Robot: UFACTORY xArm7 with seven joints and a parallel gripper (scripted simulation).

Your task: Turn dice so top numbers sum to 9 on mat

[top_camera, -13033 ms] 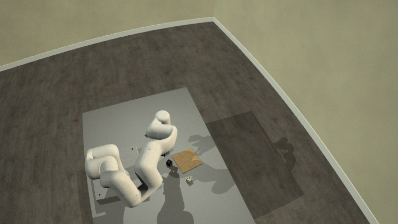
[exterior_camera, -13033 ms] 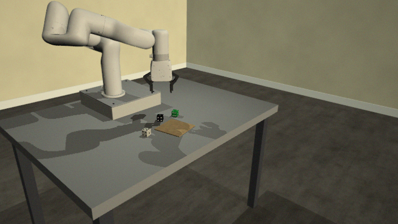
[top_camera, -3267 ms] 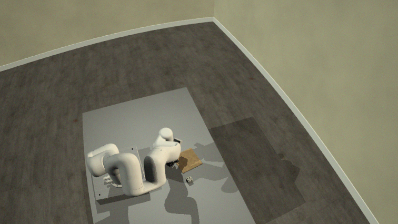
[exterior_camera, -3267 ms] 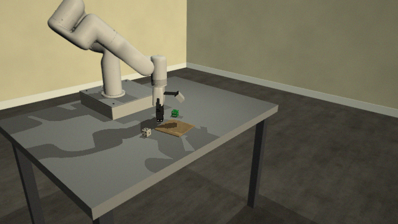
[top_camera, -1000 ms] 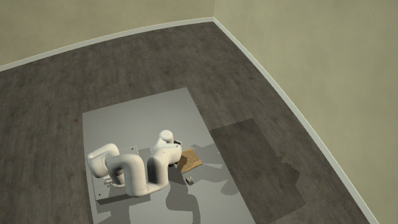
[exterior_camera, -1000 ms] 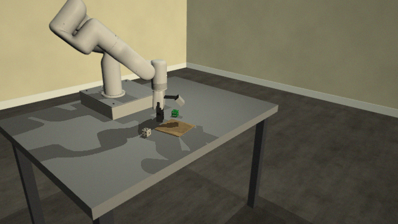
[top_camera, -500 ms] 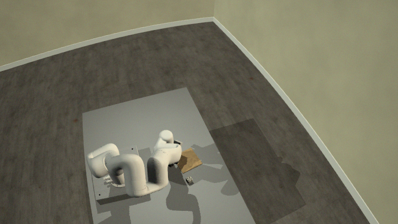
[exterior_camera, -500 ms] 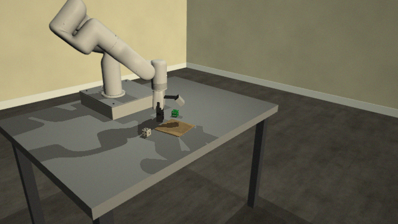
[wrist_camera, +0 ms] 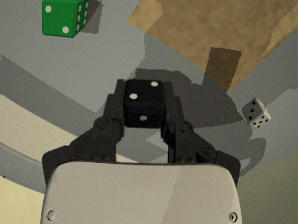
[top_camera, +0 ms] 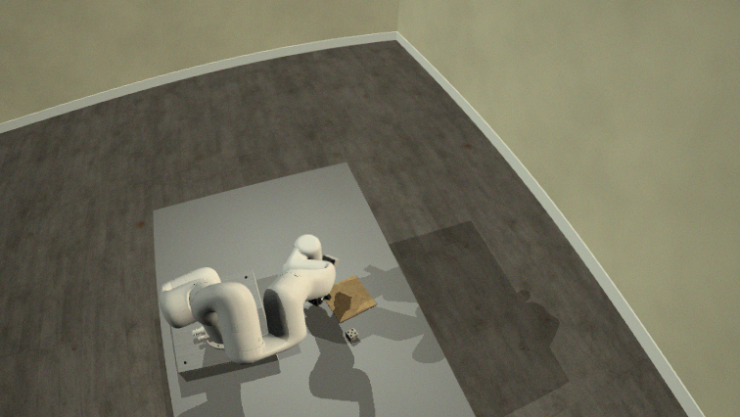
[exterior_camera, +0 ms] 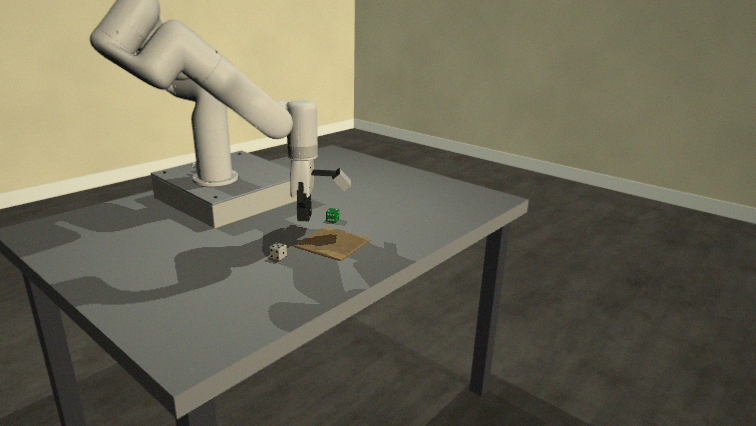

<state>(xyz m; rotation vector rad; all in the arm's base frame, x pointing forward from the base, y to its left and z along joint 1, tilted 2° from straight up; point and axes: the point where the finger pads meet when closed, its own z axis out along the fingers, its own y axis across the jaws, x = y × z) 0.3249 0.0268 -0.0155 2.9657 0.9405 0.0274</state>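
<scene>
Now: the tan mat 110 mm ahead of my hand, 20 mm to the right of it and 50 mm below it. Round my hand: black die: 10 mm below; green die: 20 mm ahead, 90 mm to the left, 40 mm below; white die: 60 mm ahead, 160 mm to the right, 40 mm below.
</scene>
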